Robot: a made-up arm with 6 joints.
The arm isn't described. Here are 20 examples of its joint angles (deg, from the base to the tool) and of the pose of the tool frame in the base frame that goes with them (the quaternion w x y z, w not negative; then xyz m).
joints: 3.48 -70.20 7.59 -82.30 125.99 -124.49
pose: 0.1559 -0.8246 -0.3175 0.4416 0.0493 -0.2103 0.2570
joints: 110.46 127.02 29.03 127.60 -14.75 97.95
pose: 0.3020 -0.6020 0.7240 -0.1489 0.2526 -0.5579 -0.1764
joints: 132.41 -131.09 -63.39 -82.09 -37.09 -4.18
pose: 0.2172 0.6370 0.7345 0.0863 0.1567 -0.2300 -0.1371
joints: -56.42 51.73 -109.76 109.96 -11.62 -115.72
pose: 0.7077 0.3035 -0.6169 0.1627 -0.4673 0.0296 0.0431
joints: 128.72 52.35 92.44 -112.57 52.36 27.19
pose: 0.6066 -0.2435 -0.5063 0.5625 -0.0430 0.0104 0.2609
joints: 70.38 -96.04 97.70 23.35 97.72 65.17
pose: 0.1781 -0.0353 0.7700 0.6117 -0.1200 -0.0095 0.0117
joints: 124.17 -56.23 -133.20 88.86 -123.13 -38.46
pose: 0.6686 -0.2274 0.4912 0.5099 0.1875 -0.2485 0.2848
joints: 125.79 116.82 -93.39 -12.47 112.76 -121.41
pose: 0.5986 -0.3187 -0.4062 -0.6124 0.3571 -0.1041 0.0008
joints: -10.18 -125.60 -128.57 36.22 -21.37 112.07
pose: 0.6055 -0.4001 0.5590 0.4009 -0.0860 0.0389 -0.1071
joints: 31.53 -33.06 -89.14 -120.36 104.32 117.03
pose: 0.8742 0.3841 0.2902 -0.0634 0.2736 0.1469 0.2550
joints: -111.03 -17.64 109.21 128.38 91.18 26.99
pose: 0.2973 -0.4361 -0.0256 -0.8490 -0.3046 -0.0602 0.3437
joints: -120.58 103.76 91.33 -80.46 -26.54 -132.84
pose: 0.3644 -0.5549 0.1246 -0.7374 0.1577 -0.3794 -0.0568
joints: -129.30 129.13 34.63 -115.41 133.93 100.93
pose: 0.1274 -0.9578 -0.2535 -0.0473 0.1935 -0.2007 0.0955
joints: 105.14 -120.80 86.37 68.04 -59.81 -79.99
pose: 0.8204 0.3368 -0.4600 -0.0437 -0.0758 0.1260 0.0180
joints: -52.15 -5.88 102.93 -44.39 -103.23 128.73
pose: 0.1168 0.4689 0.0864 -0.8712 -0.2635 -0.1724 -0.1330
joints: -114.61 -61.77 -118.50 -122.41 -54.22 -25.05
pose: 0.3946 -0.9130 -0.0523 -0.0899 -0.3202 0.0457 -0.1236
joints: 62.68 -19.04 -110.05 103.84 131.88 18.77
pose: 0.4915 -0.6595 0.2381 -0.5165 0.0386 -0.1678 0.5053
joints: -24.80 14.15 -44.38 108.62 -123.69 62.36
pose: 0.5243 0.1227 0.7701 0.3422 -0.1855 -0.1724 -0.2094
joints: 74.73 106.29 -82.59 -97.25 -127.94 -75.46
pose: 0.2563 0.6728 -0.1671 0.6736 -0.0842 -0.3367 0.0578
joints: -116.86 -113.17 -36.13 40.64 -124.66 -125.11
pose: 0.5317 0.0565 -0.6819 -0.4991 0.0576 0.1571 0.2082
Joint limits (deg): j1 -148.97..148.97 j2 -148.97..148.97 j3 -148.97..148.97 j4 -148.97..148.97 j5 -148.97..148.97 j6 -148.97..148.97
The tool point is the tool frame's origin. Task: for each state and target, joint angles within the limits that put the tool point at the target. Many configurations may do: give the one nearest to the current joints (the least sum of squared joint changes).
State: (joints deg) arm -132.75 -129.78 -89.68 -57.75 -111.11 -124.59
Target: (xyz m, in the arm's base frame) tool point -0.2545 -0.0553 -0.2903
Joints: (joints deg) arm -148.97 -132.20 -126.98 -73.37 -136.93 -99.89
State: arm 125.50 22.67 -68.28 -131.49 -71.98 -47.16
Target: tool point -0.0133 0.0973 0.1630
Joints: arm 141.75 29.59 -69.63 -109.22 -71.29 -22.63
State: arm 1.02 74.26 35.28 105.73 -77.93 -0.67
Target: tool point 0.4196 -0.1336 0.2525
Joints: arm 36.48 133.35 60.52 77.84 -67.01 35.83
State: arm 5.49 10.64 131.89 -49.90 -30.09 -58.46
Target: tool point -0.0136 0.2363 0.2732
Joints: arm 8.70 -28.72 130.92 -91.44 -49.71 -79.00
